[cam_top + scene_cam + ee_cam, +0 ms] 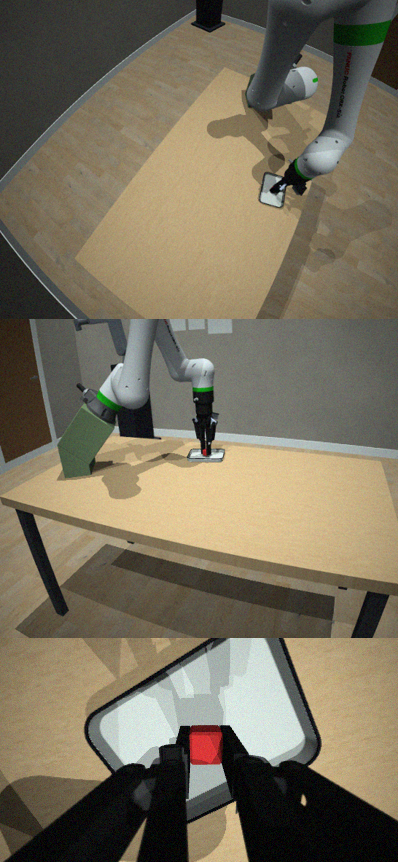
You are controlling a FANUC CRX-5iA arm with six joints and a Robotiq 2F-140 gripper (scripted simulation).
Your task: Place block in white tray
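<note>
Right now my hand is 40 mm above the white tray. From my hand the other things lie so: red block 20 mm below.
</note>
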